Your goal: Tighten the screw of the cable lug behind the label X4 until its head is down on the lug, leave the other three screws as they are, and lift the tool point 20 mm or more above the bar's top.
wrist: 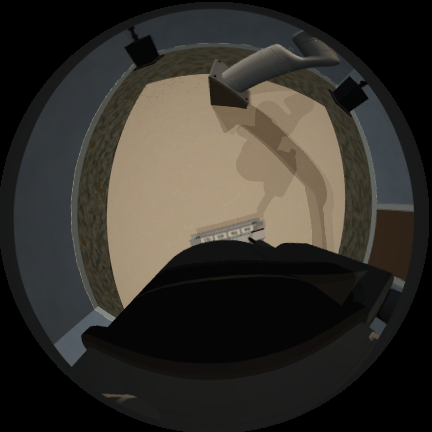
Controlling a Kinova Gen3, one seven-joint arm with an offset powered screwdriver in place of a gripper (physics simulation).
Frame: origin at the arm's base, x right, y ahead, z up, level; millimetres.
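Seen in the pictures: hand at its tool point: [249,238]; arm's base at its link origin: [232,81].
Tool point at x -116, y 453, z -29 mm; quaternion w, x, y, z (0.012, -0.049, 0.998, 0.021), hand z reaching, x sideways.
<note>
Pixels of each thing's top centre, then the offset from my tool point to it. "*": a spot on its surface instead. Level surfaces: height alone.
- grey terminal bar at a spot on its surface: [227,230] * dx +53, dy -7, dz -5 mm
- leftmost at a spot on its surface: [206,239] * dx +95, dy +24, dz -4 mm
- rightmost at a spot on its surface: [247,229] * dx +8, dy -18, dz -5 mm
- screwdriver at its top centre: [258,245] dx -1, dy -1, dz +64 mm
- tan table at its surface level: dz -47 mm
A grey terminal bar [227,230] lies on the table at the lower middle of the wrist view. It carries a row of four white labels, the leftmost [206,239], two middle ones [220,236] [234,233] and the rightmost [247,229]. Their print is too small to read surely, so I cannot tell which is X4. The dark tip of my screwdriver [252,240] shows at the near side of the bar, below the rightmost label. Its height over the bar and any contact with a screw cannot be told. The lugs and screw heads are mostly hidden behind the black tool body [225,315].
The tan table [160,165] carries the arm's base plate [226,95] at the top, with the grey arm [260,65] rising from it. Arm shadows fall on the right half. Two black stands [142,51] [350,94] are beyond the table. A red-brown panel [395,240] is at the right.
</note>
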